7 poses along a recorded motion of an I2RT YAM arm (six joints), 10 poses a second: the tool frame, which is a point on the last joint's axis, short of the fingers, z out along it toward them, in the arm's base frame.
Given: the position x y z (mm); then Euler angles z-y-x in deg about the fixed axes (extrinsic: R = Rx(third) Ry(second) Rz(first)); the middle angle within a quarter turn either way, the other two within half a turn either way.
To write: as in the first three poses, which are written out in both.
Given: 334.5 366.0 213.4 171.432 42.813 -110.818
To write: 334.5 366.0 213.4 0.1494 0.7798 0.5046 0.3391
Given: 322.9 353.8 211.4 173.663 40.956 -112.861
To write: 322.9 353.8 211.4 0.1500 0.7901 0.5011 0.3197
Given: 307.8 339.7 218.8 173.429 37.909 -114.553
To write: 307.8 339.7 218.8 0.1297 0.8044 0.4948 0.3021
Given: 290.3 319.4 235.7 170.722 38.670 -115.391
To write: 290.3 319.4 235.7 0.1119 0.8092 0.4800 0.3197
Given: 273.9 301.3 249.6 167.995 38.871 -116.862
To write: 273.9 301.3 249.6 0.0892 0.8173 0.4613 0.3336
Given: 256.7 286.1 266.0 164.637 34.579 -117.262
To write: 256.7 286.1 266.0 0.0443 0.8286 0.4586 0.3179
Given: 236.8 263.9 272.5 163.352 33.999 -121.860
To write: 236.8 263.9 272.5 0.0196 0.8476 0.4228 0.3201
